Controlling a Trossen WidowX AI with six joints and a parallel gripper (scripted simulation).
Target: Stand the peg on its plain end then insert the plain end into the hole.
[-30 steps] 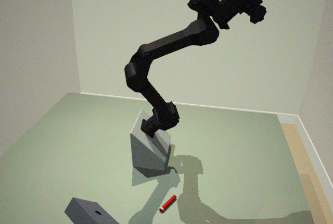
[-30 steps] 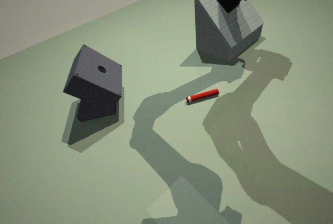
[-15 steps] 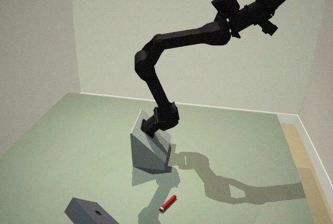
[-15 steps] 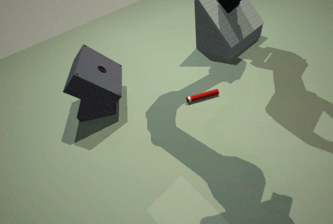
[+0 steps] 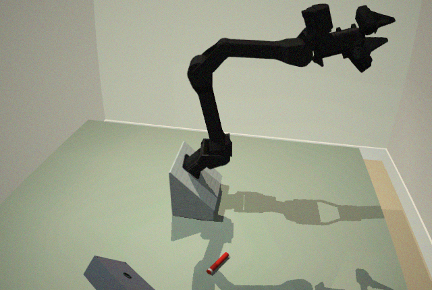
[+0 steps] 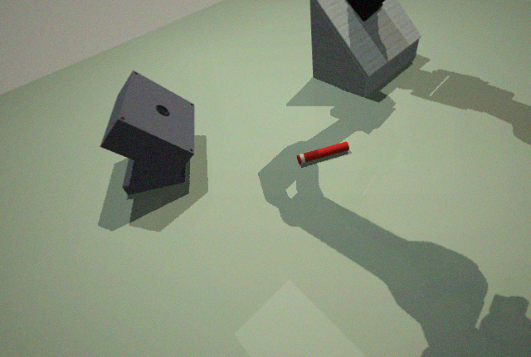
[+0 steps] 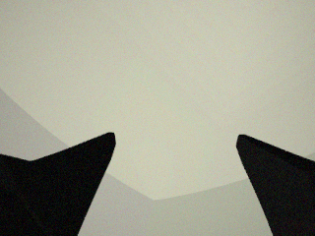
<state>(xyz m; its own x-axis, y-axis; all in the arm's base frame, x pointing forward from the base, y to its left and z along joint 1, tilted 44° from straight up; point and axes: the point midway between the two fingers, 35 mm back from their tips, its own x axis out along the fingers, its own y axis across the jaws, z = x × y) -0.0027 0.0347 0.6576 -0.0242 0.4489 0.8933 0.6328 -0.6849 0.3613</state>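
Right now my gripper tip is 580 mm above the red peg, 420 mm to the left of it and 250 mm short of it. The rest, counted from my gripper tip: dark sloped panel 620 mm to the right, 510 mm below, 380 mm ahead.
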